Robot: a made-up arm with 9 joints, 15 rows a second.
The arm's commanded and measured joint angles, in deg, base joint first. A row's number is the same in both.
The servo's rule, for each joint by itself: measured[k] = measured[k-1] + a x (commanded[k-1-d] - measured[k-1]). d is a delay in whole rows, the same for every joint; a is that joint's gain. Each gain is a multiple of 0.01, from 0.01 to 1. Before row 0 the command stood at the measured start. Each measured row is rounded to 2 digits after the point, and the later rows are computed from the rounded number. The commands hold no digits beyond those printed.
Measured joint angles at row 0:
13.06, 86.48, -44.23, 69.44, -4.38, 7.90, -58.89, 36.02, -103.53
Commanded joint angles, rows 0 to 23:
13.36, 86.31, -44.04, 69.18, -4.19, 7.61, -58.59, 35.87, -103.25
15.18, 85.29, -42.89, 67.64, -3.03, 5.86, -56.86, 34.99, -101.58
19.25, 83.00, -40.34, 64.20, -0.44, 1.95, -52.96, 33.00, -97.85
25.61, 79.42, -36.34, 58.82, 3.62, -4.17, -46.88, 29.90, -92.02
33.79, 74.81, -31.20, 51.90, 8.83, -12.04, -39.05, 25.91, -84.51
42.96, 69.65, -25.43, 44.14, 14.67, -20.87, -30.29, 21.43, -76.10
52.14, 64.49, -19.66, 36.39, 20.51, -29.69, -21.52, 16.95, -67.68
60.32, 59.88, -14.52, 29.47, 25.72, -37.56, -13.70, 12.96, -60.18
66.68, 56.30, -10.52, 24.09, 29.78, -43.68, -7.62, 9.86, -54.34
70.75, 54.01, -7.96, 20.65, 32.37, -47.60, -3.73, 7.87, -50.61
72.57, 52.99, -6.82, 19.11, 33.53, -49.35, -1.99, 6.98, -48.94
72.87, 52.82, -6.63, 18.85, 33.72, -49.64, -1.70, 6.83, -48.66
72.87, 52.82, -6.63, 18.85, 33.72, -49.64, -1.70, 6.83, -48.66
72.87, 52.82, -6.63, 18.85, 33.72, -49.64, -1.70, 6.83, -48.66
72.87, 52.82, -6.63, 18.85, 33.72, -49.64, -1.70, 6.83, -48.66
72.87, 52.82, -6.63, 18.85, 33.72, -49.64, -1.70, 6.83, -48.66
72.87, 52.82, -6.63, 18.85, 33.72, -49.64, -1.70, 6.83, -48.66
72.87, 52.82, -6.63, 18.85, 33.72, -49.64, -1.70, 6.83, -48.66
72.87, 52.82, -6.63, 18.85, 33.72, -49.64, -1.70, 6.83, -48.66
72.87, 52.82, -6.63, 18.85, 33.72, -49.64, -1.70, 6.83, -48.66
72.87, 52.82, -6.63, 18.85, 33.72, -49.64, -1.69, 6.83, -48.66
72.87, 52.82, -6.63, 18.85, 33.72, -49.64, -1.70, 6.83, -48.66
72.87, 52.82, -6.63, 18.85, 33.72, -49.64, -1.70, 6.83, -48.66
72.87, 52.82, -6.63, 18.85, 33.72, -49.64, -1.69, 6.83, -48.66
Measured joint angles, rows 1 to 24:
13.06, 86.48, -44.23, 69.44, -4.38, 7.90, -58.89, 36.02, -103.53
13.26, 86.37, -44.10, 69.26, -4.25, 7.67, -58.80, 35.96, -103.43
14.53, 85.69, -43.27, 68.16, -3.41, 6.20, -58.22, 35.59, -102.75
17.65, 84.00, -41.25, 65.47, -1.36, 2.76, -56.64, 34.61, -100.94
22.90, 81.11, -37.86, 60.95, 2.08, -2.85, -53.71, 32.82, -97.64
30.09, 77.14, -33.26, 54.80, 6.74, -10.29, -49.31, 30.19, -92.78
38.58, 72.42, -27.86, 47.55, 12.21, -18.86, -43.60, 26.86, -86.61
47.53, 67.42, -22.20, 39.96, 17.94, -27.63, -36.98, 23.09, -79.61
55.97, 62.67, -16.90, 32.83, 23.31, -35.67, -30.00, 19.24, -72.42
63.04, 58.66, -12.50, 26.89, 27.77, -42.16, -23.29, 15.68, -65.73
68.13, 55.73, -9.37, 22.65, 30.94, -46.57, -17.42, 12.71, -60.14
71.06, 54.00, -7.61, 20.24, 32.73, -48.82, -12.79, 10.53, -56.00
72.25, 53.26, -6.93, 19.29, 33.41, -49.48, -9.46, 9.12, -53.28
72.66, 52.98, -6.72, 18.99, 33.62, -49.61, -7.13, 8.25, -51.57
72.80, 52.88, -6.66, 18.89, 33.69, -49.63, -5.50, 7.71, -50.49
72.85, 52.84, -6.64, 18.86, 33.71, -49.64, -4.36, 7.38, -49.81
72.86, 52.83, -6.63, 18.85, 33.72, -49.64, -3.56, 7.17, -49.38
72.87, 52.82, -6.63, 18.85, 33.72, -49.64, -3.00, 7.04, -49.11
72.87, 52.82, -6.63, 18.85, 33.72, -49.64, -2.61, 6.96, -48.94
72.87, 52.82, -6.63, 18.85, 33.72, -49.64, -2.34, 6.91, -48.84
72.87, 52.82, -6.63, 18.85, 33.72, -49.64, -2.15, 6.88, -48.77
72.87, 52.82, -6.63, 18.85, 33.72, -49.64, -2.01, 6.86, -48.73
72.87, 52.82, -6.63, 18.85, 33.72, -49.64, -1.92, 6.85, -48.70
72.87, 52.82, -6.63, 18.85, 33.72, -49.64, -1.85, 6.84, -48.69
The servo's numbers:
d 1
a 0.66 0.63 0.69 0.68 0.69 0.81 0.30 0.38 0.37

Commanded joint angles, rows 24 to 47:
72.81, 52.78, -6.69, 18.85, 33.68, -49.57, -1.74, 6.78, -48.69
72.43, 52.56, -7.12, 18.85, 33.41, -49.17, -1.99, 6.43, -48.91
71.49, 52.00, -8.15, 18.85, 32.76, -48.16, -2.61, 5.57, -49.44
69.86, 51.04, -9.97, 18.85, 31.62, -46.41, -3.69, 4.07, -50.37
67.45, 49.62, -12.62, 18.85, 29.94, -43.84, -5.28, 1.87, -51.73
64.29, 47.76, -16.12, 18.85, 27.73, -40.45, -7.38, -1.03, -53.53
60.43, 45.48, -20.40, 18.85, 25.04, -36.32, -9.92, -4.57, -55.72
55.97, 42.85, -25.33, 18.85, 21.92, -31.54, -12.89, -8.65, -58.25
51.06, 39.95, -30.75, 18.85, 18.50, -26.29, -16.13, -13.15, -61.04
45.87, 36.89, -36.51, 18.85, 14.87, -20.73, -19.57, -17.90, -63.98
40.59, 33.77, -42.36, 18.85, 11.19, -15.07, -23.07, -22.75, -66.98
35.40, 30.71, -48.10, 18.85, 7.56, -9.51, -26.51, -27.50, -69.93
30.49, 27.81, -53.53, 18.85, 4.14, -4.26, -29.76, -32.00, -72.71
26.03, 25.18, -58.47, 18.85, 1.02, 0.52, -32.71, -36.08, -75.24
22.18, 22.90, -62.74, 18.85, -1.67, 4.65, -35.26, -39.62, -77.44
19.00, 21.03, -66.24, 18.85, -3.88, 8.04, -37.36, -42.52, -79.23
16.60, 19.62, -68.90, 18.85, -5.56, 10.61, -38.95, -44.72, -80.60
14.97, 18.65, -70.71, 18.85, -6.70, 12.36, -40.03, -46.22, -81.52
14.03, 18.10, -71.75, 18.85, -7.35, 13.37, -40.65, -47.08, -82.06
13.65, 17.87, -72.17, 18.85, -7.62, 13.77, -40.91, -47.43, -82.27
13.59, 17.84, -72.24, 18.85, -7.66, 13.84, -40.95, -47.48, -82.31
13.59, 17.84, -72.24, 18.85, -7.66, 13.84, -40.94, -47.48, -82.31
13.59, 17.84, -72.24, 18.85, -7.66, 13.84, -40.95, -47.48, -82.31
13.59, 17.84, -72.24, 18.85, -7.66, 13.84, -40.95, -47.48, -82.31
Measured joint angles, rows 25 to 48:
72.87, 52.82, -6.63, 18.85, 33.72, -49.64, -1.80, 6.84, -48.68
72.83, 52.79, -6.67, 18.85, 33.69, -49.58, -1.78, 6.82, -48.68
72.57, 52.65, -6.98, 18.85, 33.50, -49.25, -1.84, 6.67, -48.77
71.86, 52.24, -7.79, 18.85, 32.99, -48.37, -2.07, 6.25, -49.02
70.54, 51.48, -9.29, 18.85, 32.04, -46.78, -2.56, 5.42, -49.52
68.50, 50.31, -11.59, 18.85, 30.59, -44.40, -3.38, 4.07, -50.34
65.72, 48.70, -14.72, 18.85, 28.62, -41.20, -4.58, 2.13, -51.52
62.23, 46.67, -18.64, 18.85, 26.15, -37.25, -6.18, -0.42, -53.07
58.10, 44.26, -23.26, 18.85, 23.23, -32.62, -8.19, -3.55, -54.99
53.45, 41.54, -28.43, 18.85, 19.97, -27.49, -10.57, -7.20, -57.23
48.45, 38.61, -34.01, 18.85, 16.45, -22.01, -13.27, -11.27, -59.73
43.26, 35.56, -39.77, 18.85, 12.82, -16.39, -16.21, -15.63, -62.41
38.07, 32.50, -45.52, 18.85, 9.19, -10.82, -19.30, -20.14, -65.19
33.07, 29.55, -51.05, 18.85, 5.71, -5.51, -22.44, -24.65, -67.97
28.42, 26.80, -56.17, 18.85, 2.47, -0.63, -25.52, -28.99, -70.66
24.30, 24.34, -60.70, 18.85, -0.39, 3.65, -28.44, -33.03, -73.17
20.80, 22.25, -64.52, 18.85, -2.80, 7.21, -31.12, -36.64, -75.41
18.03, 20.59, -67.54, 18.85, -4.70, 9.96, -33.47, -39.71, -77.33
16.01, 19.37, -69.73, 18.85, -6.08, 11.90, -35.44, -42.18, -78.88
14.70, 18.57, -71.12, 18.85, -6.96, 13.09, -37.00, -44.04, -80.06
14.01, 18.13, -71.84, 18.85, -7.42, 13.64, -38.17, -45.33, -80.88
13.73, 17.95, -72.12, 18.85, -7.59, 13.80, -39.00, -46.15, -81.41
13.64, 17.88, -72.20, 18.85, -7.64, 13.83, -39.58, -46.66, -81.74
13.61, 17.85, -72.23, 18.85, -7.65, 13.84, -39.99, -46.97, -81.95

